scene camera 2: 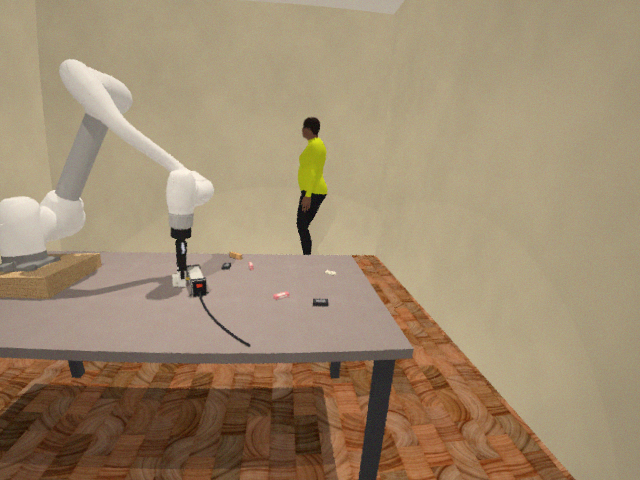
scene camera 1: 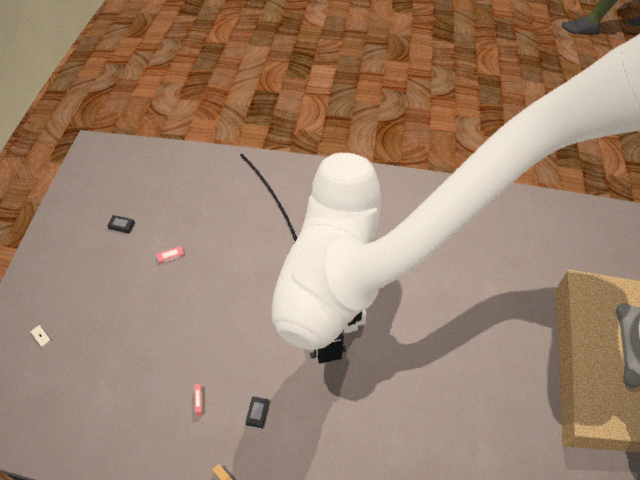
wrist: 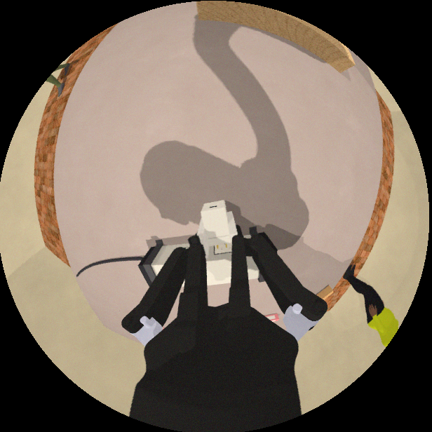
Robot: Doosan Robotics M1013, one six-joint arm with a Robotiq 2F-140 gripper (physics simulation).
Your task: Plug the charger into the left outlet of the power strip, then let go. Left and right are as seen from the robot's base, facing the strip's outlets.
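Frame: origin at the arm's base, x down, y left, z ahead, level; metres.
Seen in the pictures: gripper, between the fingertips: (scene camera 2: 181, 284); arm's base, origin of its link: (scene camera 2: 26, 265).
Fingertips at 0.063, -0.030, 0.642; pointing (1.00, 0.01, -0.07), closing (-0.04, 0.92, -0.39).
Note:
Offsets run from my fingertips to a thing's top centre, as dx, dy, dz. "spot": to the spot under its first point.
The white charger {-0.043, -0.001, +0.000} (wrist: 214, 222) (scene camera 2: 178, 280) is held upright beside the power strip. My gripper (wrist: 218, 221) (scene camera 2: 181, 275) is shut on it, with one black finger on each side. The white power strip {-0.056, -0.006, +0.060} (wrist: 217, 276) (scene camera 2: 195, 273) with black ends lies on the table, directly beyond the charger in the wrist view. Gold contacts show at a black-outlined outlet between the fingers, and a small yellow spot shows between charger and strip in scene camera 2. The fingers hide part of the strip; how far the prongs are in cannot be told. The arm hides most of this in scene camera 1.
A black cable {spot: -0.001, -0.323, +0.211} (scene camera 1: 270, 190) (scene camera 2: 222, 326) runs from the strip. Black boxes (scene camera 1: 257, 412) (scene camera 2: 320, 302), red-and-white blocks (scene camera 1: 198, 399) (scene camera 2: 281, 295), a cream plate {-0.003, +0.130, +0.626} (scene camera 1: 40, 335) and an orange block {spot: -0.021, +0.344, +0.187} (scene camera 1: 222, 472) lie around. A person (scene camera 2: 312, 170) stands behind the table.

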